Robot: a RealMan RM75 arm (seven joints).
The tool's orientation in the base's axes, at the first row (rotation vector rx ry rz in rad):
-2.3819 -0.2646 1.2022
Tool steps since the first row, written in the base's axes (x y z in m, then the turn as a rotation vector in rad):
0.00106 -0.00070 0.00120 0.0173 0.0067 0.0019
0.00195 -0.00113 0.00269 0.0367 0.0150 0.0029
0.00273 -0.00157 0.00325 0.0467 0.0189 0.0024
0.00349 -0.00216 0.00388 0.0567 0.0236 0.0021
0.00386 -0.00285 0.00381 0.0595 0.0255 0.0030
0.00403 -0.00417 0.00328 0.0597 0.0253 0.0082
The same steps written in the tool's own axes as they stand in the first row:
-0.00047 0.00000 -0.00168 0.0115 -0.0074 -0.0127
-0.00116 -0.00036 -0.00329 0.0255 -0.0158 -0.0262
-0.00125 -0.00027 -0.00434 0.0332 -0.0193 -0.0327
-0.00145 -0.00008 -0.00546 0.0412 -0.0236 -0.0391
-0.00143 0.00055 -0.00593 0.0429 -0.0258 -0.0412
-0.00144 0.00196 -0.00620 0.0393 -0.0281 -0.0441

